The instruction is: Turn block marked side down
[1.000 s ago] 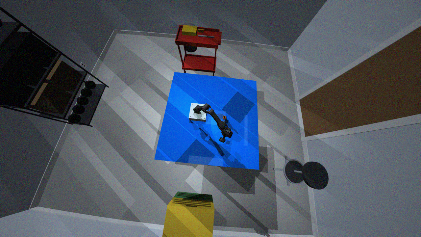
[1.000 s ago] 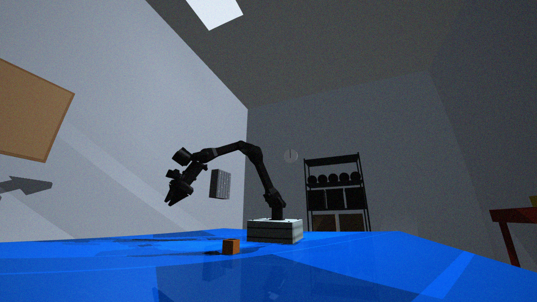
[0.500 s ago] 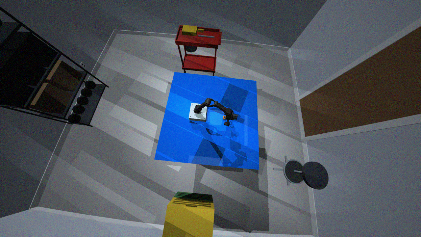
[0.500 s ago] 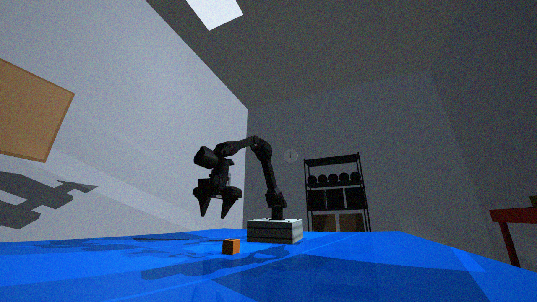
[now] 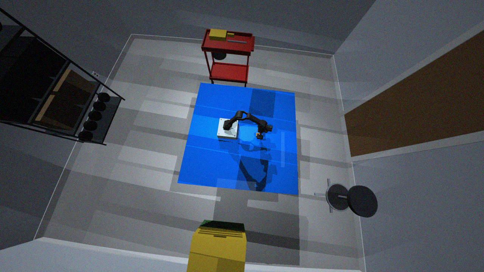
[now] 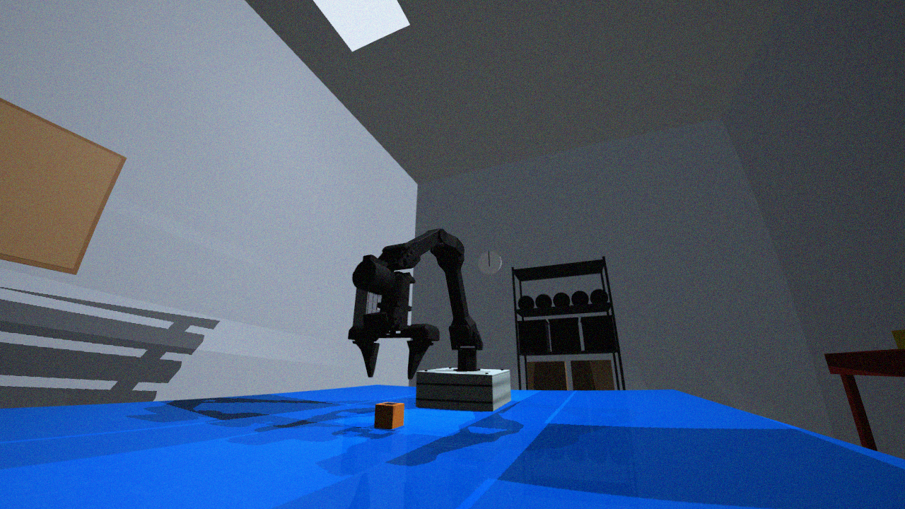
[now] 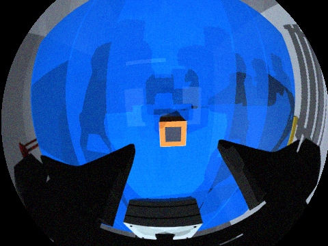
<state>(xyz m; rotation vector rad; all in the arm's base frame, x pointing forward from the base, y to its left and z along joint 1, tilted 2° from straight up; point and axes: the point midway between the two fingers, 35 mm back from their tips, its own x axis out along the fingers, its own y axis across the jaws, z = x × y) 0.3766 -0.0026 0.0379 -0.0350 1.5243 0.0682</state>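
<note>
The orange block is 60 mm below my gripper tip and 10 mm behind it.
</note>
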